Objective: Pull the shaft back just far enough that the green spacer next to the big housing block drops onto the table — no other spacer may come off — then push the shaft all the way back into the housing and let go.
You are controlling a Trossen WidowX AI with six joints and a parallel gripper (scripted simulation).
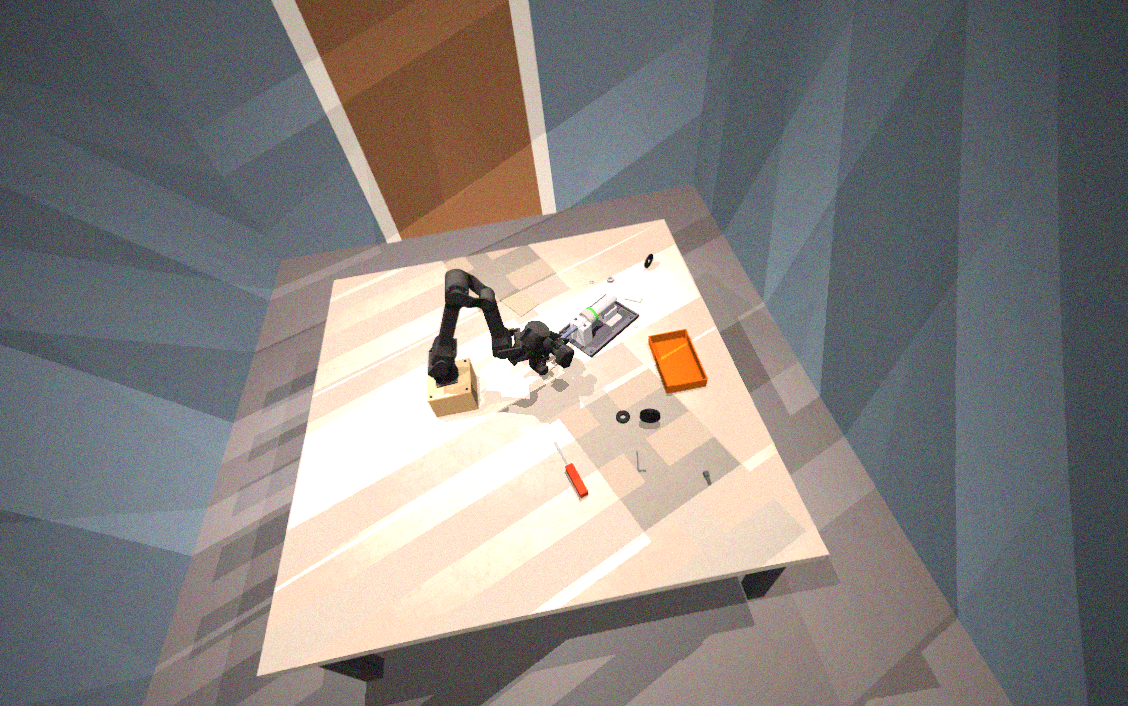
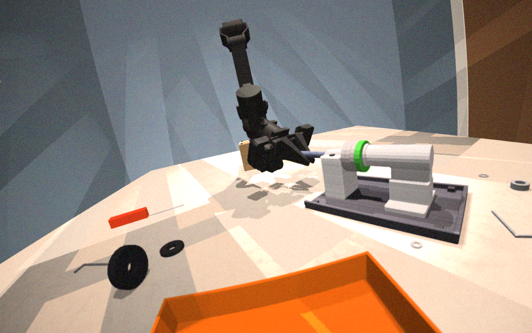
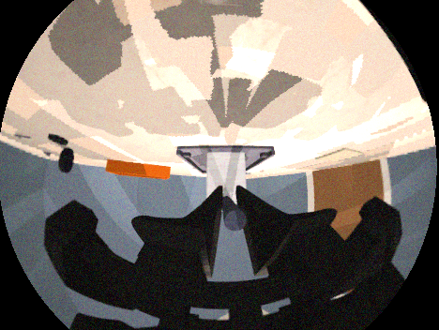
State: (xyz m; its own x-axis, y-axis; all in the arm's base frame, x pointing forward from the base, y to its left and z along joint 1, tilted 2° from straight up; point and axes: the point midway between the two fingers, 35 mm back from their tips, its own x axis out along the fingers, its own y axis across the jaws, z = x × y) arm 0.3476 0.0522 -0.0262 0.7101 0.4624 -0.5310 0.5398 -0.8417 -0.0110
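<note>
Now: the shaft 5 cm ahead of my gripper tip, 3 cm to the left of it and 2 cm above it. From my gripper tip the other things lie so: orange tray (31 cm ahead, 14 cm to the right, 5 cm below); grey spacer (8 cm ahead, 5 cm to the left, 2 cm above); green spacer (10 cm ahead, 6 cm to the left, 2 cm above).
</note>
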